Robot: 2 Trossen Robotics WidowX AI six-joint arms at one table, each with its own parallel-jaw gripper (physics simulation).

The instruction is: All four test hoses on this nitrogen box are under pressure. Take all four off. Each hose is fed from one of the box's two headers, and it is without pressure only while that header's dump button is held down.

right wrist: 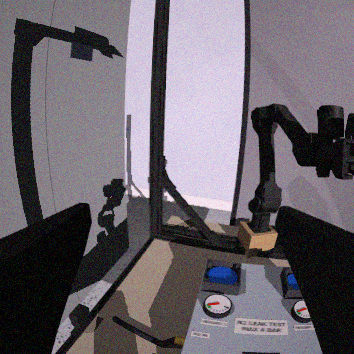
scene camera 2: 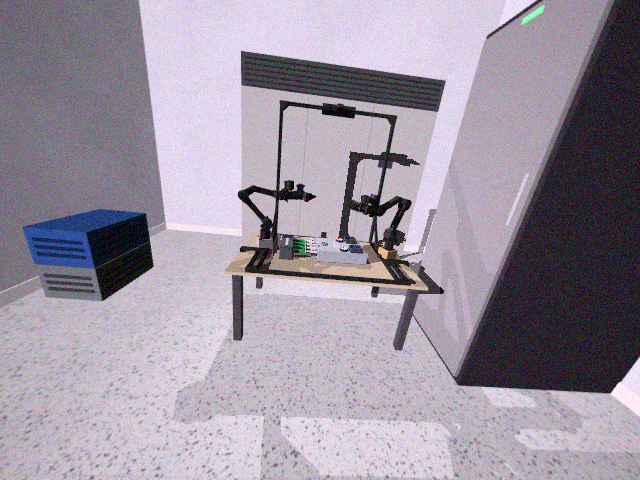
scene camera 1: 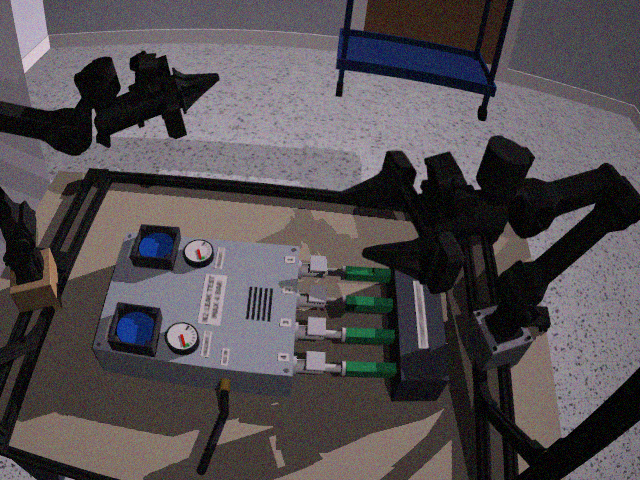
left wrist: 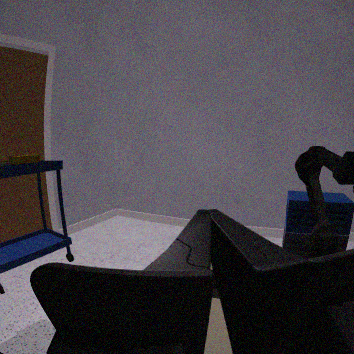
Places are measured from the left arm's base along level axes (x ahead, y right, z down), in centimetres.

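Pixels of known places: left gripper, fingertip midpoint: (scene camera 2: 348,204) (scene camera 1: 218,76) (left wrist: 206,218); right gripper, fingertip midpoint: (right wrist: 186,216) (scene camera 2: 314,195) (scene camera 1: 350,223); left arm's base, origin of the base link: (right wrist: 258,226) (scene camera 2: 388,248) (scene camera 1: 29,270); right arm's base, origin of the base link: (scene camera 2: 264,237) (scene camera 1: 504,326).
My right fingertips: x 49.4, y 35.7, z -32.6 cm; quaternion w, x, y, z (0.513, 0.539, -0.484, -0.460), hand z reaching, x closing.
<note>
For each thing: its middle in the pictures, then the offset to it from my right fingertips. "*": a spot on its surface instead.
- port 1, surface spot: (scene camera 1: 367,273) * dy -18.0, dx +16.2, dz +34.6 cm
- port 2, surface spot: (scene camera 1: 369,303) * dy -11.5, dx +13.7, dz +34.5 cm
- port 3, surface spot: (scene camera 1: 368,335) * dy -5.2, dx +10.7, dz +34.5 cm
- port 4, surface spot: (scene camera 1: 369,368) * dy +1.1, dx +8.1, dz +34.5 cm
- dark block, surface spot: (scene camera 1: 431,356) * dy +3.6, dx +18.5, dz +33.0 cm
- black supply pipe, surface spot: (scene camera 1: 211,439) * dy +4.2, dx -20.6, dz +39.6 cm
- brass fitting, surface spot: (scene camera 1: 224,384) * dy -3.9, dx -15.3, dz +36.1 cm
The grey nitrogen box (scene camera 1: 258,335) (scene camera 2: 330,254) has two blue dump buttons in black guards, a far one (scene camera 1: 156,245) (right wrist: 222,275) and a near one (scene camera 1: 135,329); which wrist-view button matches is uncertain. Nothing touches them. Green-sleeved hoses at port 1 (scene camera 1: 367,273), port 2 (scene camera 1: 369,303), port 3 (scene camera 1: 368,335) and port 4 (scene camera 1: 369,368) run from silver couplings to a dark block (scene camera 1: 431,356). My left gripper (scene camera 1: 216,77) (left wrist: 206,218) is shut and empty, high beyond the box's far side. My right gripper (scene camera 1: 356,222) (right wrist: 186,216) is open and empty, above the far hose end.
Two gauges (scene camera 1: 198,252) (scene camera 1: 181,337) sit beside the buttons. A black supply pipe (scene camera 1: 211,439) leaves the box's near side through a brass fitting (scene camera 1: 224,384). Black frame rails (scene camera 1: 222,186) edge the table. A blue cart (scene camera 1: 413,56) stands on the floor beyond.
</note>
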